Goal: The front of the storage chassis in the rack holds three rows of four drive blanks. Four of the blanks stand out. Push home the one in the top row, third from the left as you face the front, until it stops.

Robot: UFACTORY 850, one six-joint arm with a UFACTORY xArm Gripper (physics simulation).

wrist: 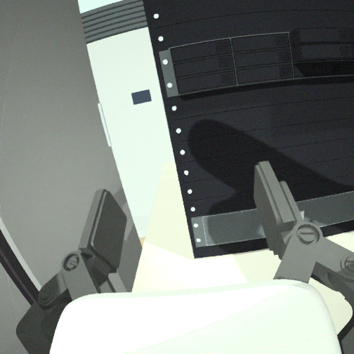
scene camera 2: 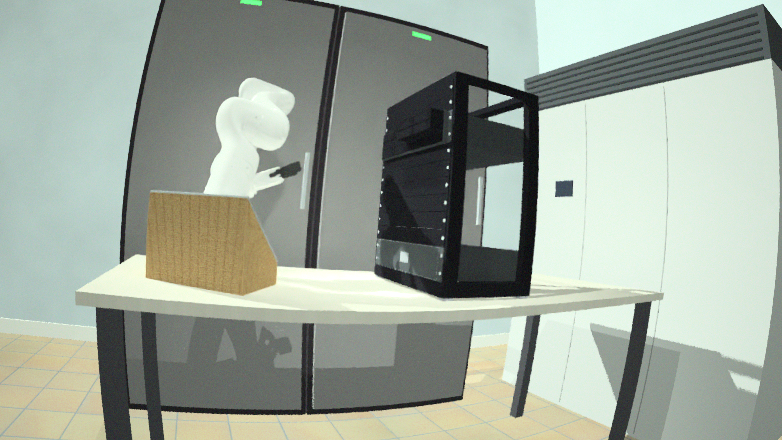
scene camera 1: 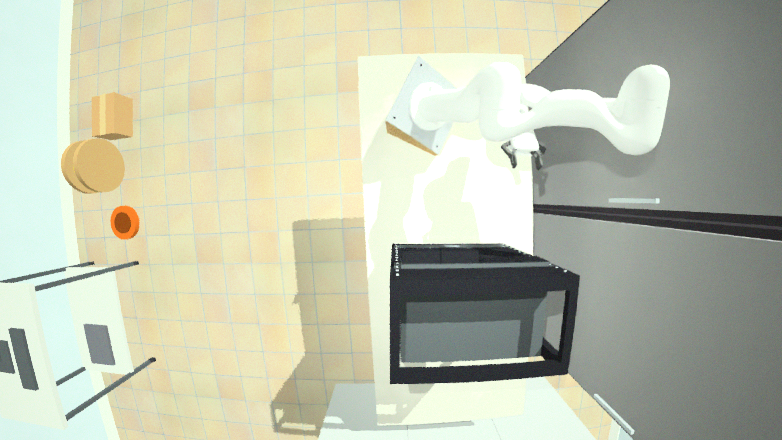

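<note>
The black rack (scene camera 1: 481, 280) (scene camera 2: 454, 218) (wrist: 190, 200) stands on the table, its front facing the arm. In the wrist view the storage chassis (wrist: 167, 75) sits high in the rack. The top-row blank third from the left (wrist: 320, 36) stands out, as does the middle-row blank (wrist: 322, 52) below it. The two left columns look flush. The fourth column is outside the wrist view. In scene camera 2 the protruding blanks (scene camera 2: 436, 124) are dark and hard to tell apart. My gripper (scene camera 1: 526, 166) (scene camera 2: 298, 166) (wrist: 182, 192) is open and empty, well in front of the rack and lower than the chassis.
The arm's wooden pedestal (scene camera 1: 412, 136) (scene camera 2: 196, 240) stands at the other end of the table (scene camera 1: 448, 404) (scene camera 2: 328, 307). Tall grey cabinets (scene camera 1: 656, 306) (scene camera 2: 235, 82) line the table's far side. A grey panel (scene camera 2: 423, 258) (wrist: 225, 229) closes the rack's bottom front.
</note>
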